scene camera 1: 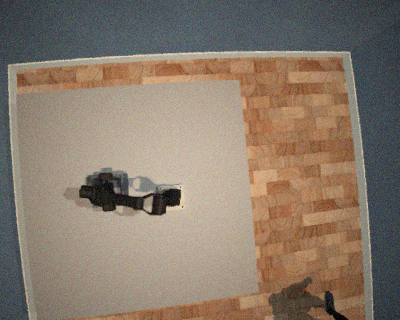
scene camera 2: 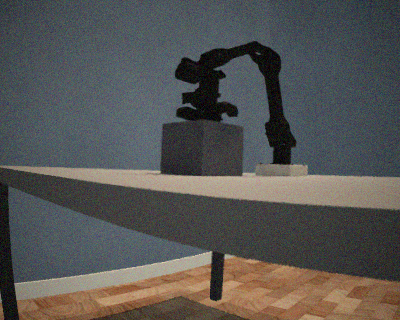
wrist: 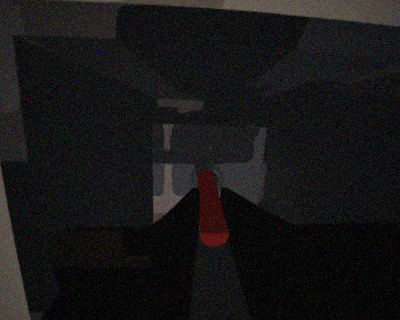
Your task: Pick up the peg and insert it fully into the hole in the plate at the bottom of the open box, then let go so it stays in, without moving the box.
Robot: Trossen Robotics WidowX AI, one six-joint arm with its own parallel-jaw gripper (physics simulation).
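Places are measured from the arm's base along level axes (x ahead, y left, z up), in metres.
Pixels of known places: gripper, fingertip midpoint: [wrist: 209, 194]; arm's base, link origin: [scene camera 1: 174, 195] [scene camera 2: 282, 164].
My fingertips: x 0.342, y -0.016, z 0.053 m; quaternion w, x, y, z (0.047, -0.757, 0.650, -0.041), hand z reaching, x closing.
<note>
Ahead of a thing's pixels: the offset from my fingertips to its top centre. Level surfaces: height alone.
The red peg @(dy -0.001, dx -0.004, dz +0.031 m) [wrist: 212, 210] is between the dark fingers of my gripper [wrist: 209, 194] in the wrist view, its near end facing the camera. My gripper is shut on it. The grey open box @(dy -0.002, dx -0.001, dz +0.046 m) [scene camera 2: 202, 149] stands on the table in the second scene view, with the gripper's wide body just above its rim and the fingers hidden inside. In the wrist view the plate @(dy -0.002, dx -0.001, dz -0.031 m) [wrist: 240, 175] at the box's bottom lies beyond the peg's far end, mostly in shadow. The hole is too dark to make out, and I cannot tell whether the peg's tip is in it.
The dark walls of the box surround the fingers closely in the wrist view. The arm's light base [scene camera 1: 181, 202] [scene camera 2: 281, 170] stands on the table @(dz -0.092 m) [scene camera 1: 150, 260] [scene camera 2: 125, 182] beside the box. A person's dark leg [scene camera 1: 336, 310] and shadow show on the wooden floor in the first scene view.
</note>
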